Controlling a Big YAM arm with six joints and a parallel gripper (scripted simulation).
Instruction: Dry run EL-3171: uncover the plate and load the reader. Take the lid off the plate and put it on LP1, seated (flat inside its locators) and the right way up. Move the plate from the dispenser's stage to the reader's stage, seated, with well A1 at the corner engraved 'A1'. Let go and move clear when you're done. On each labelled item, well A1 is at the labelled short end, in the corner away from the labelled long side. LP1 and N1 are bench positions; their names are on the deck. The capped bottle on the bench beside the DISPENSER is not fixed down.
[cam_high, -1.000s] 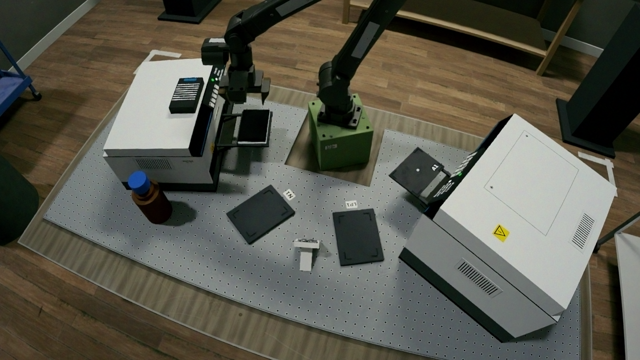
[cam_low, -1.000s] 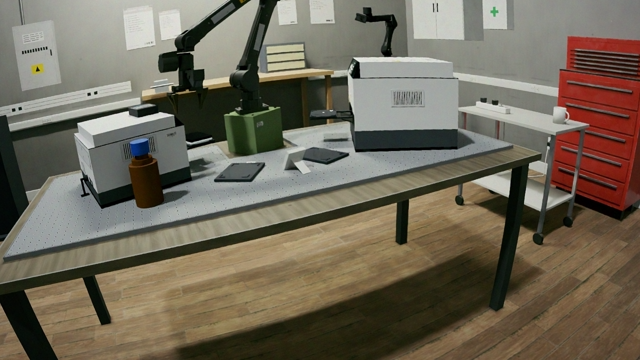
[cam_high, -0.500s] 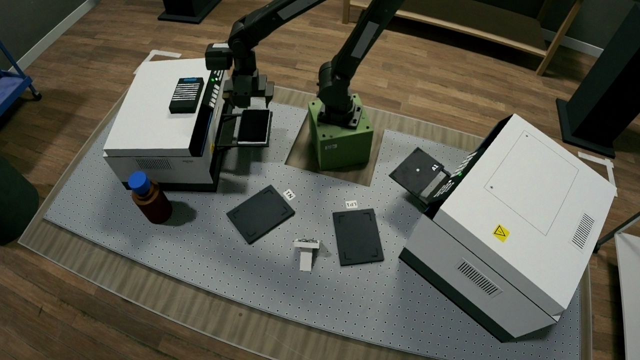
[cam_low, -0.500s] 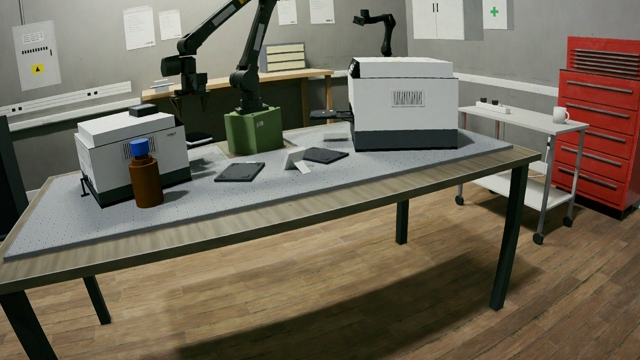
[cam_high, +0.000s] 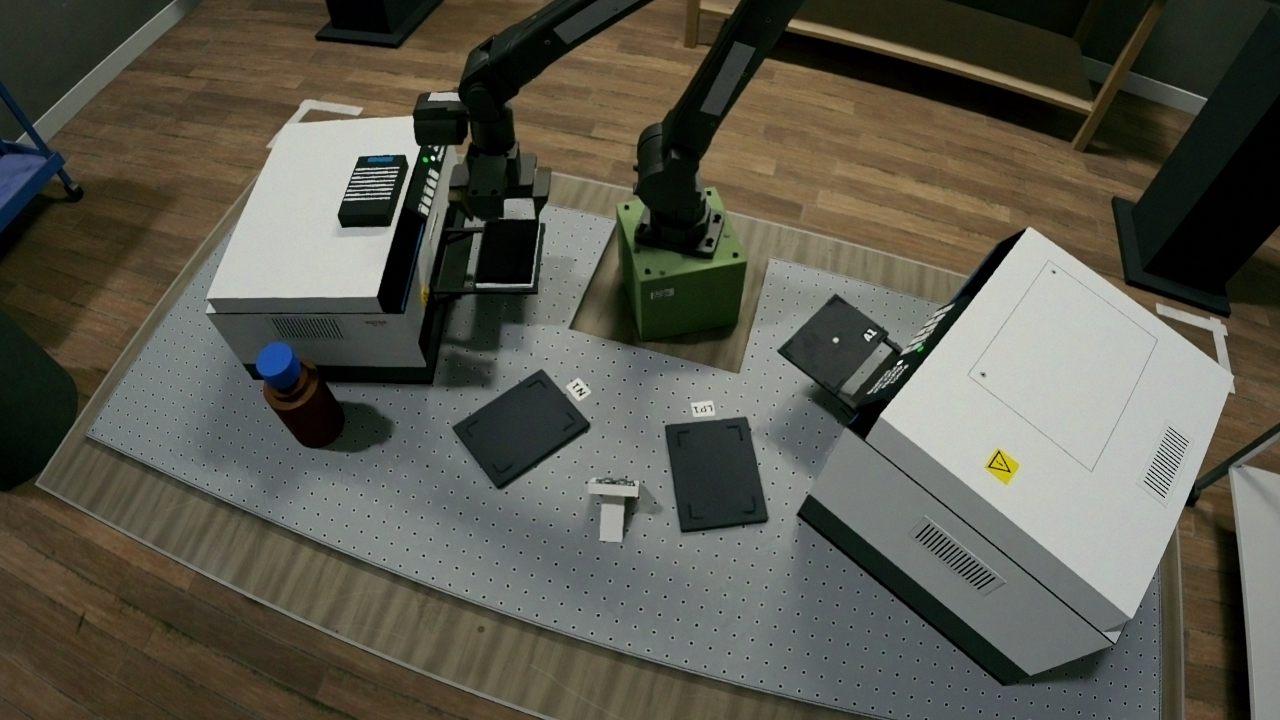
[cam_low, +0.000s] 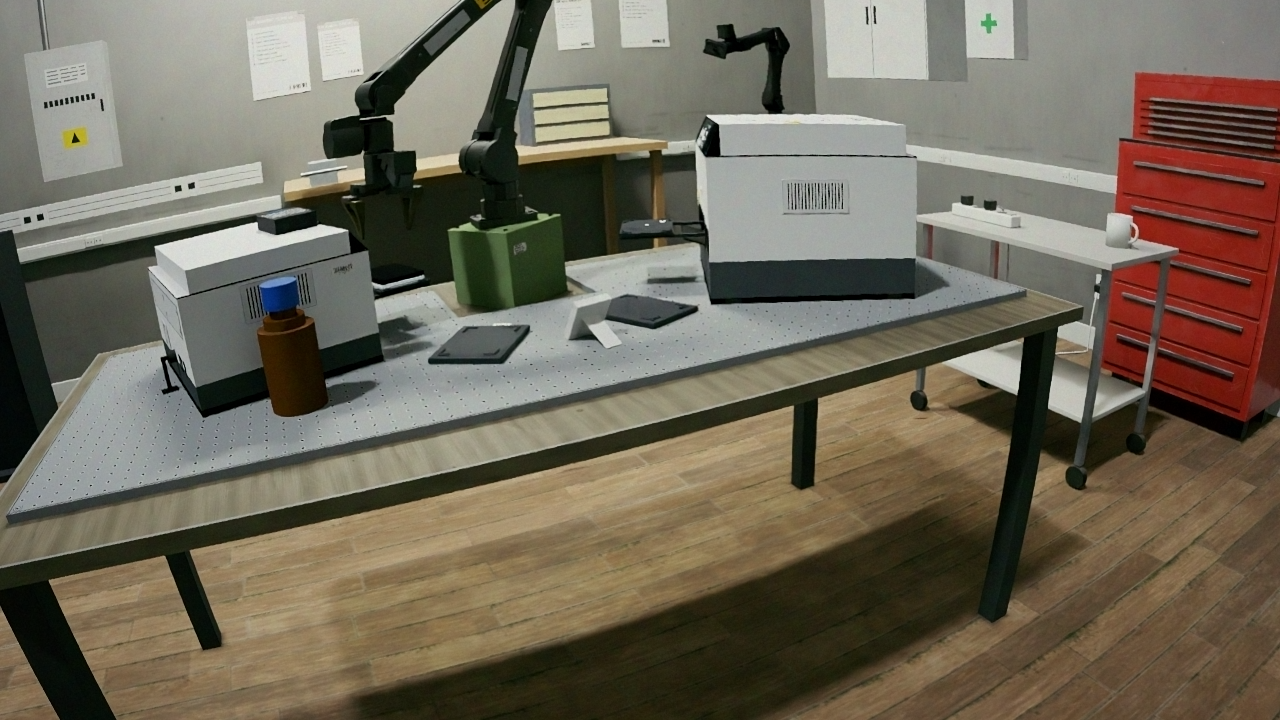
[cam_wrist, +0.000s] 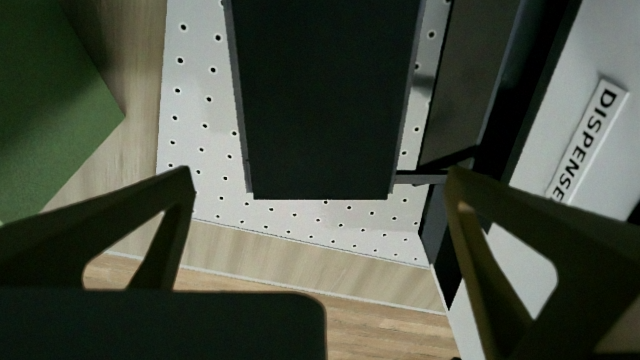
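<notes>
Right now my hand is 80 mm above the dark lid. From my hand the other things lie so: brown capped bottle (330 mm ahead, 200 mm to the right, 60 mm below); then well plate (90 mm below); then N1 nest (240 mm ahead, 170 mm below, 100 mm to the left).
</notes>
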